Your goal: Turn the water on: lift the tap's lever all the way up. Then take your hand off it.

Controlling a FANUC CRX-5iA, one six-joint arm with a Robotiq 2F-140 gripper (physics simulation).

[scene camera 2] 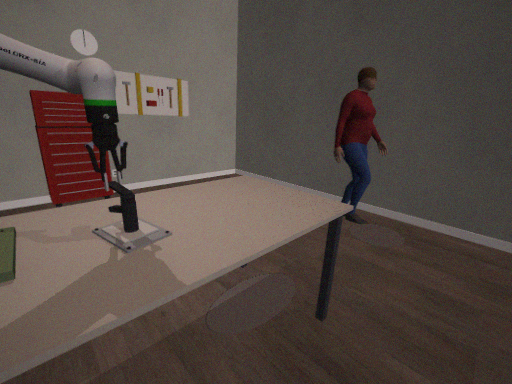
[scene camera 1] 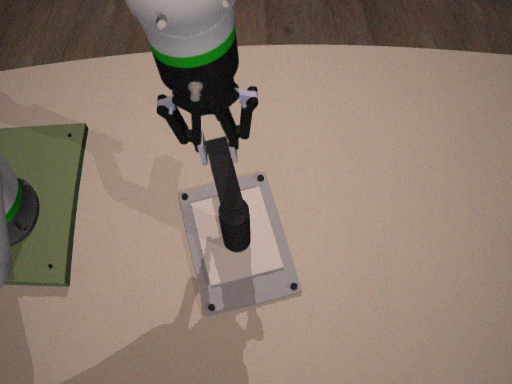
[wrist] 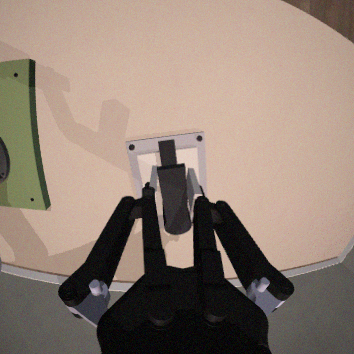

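Pixels of known places: gripper, between the fingertips: [scene camera 2: 114, 188] [scene camera 1: 219, 156] [wrist: 171, 175]; arm's base, origin of its link: [scene camera 1: 7, 213].
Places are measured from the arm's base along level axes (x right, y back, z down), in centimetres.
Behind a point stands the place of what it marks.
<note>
The black tap stands upright on a grey base plate [scene camera 1: 275, 225] @(z 2.4, x 12.3, y -52.0 cm) [scene camera 2: 162, 233] @(z 2.4, x 23.5, y -50.9 cm) [wrist: 187, 141] @(z 2.4, x 3.2, y -49.0 cm); its round body [scene camera 1: 236, 235] @(z -6.8, x 16.0, y -44.5 cm) [scene camera 2: 130, 217] @(z -3.9, x 15.9, y -43.8 cm) carries a flat lever [scene camera 1: 227, 180] @(z -13.1, x 9.5, y -44.7 cm) [scene camera 2: 121, 188] @(z -13.1, x 9.7, y -44.7 cm) [wrist: 175, 200] @(z -13.5, x 7.6, y -44.5 cm) on top. In the scene camera 2 view the lever slopes a little upward from the body toward its free end, above the short spout [scene camera 2: 115, 208] @(z -5.2, x 6.7, y -43.0 cm) [wrist: 167, 150] @(z -4.8, x 2.9, y -44.3 cm). My gripper [scene camera 1: 218, 157] @(z -12.0, x 4.5, y -44.4 cm) [scene camera 2: 113, 184] @(z -12.0, x 4.5, y -44.4 cm) [wrist: 171, 175] @(z -12.0, x 4.5, y -44.4 cm) points down and is shut on the lever near its free end, one finger on each side. The exact contact of the pads is partly hidden.
A green mounting plate [scene camera 1: 55, 200] @(z 0.6, x -0.8, y -11.0 cm) [scene camera 2: 7, 255] @(z 0.6, x 6.3, y -12.5 cm) [wrist: 17, 115] @(z 0.7, x -7.1, y -12.9 cm) with a robot base lies on the table left of the tap. A person in a red top [scene camera 2: 357, 120] stands beyond the table's far corner. A red tool cabinet [scene camera 2: 70, 160] stands behind the arm.
</note>
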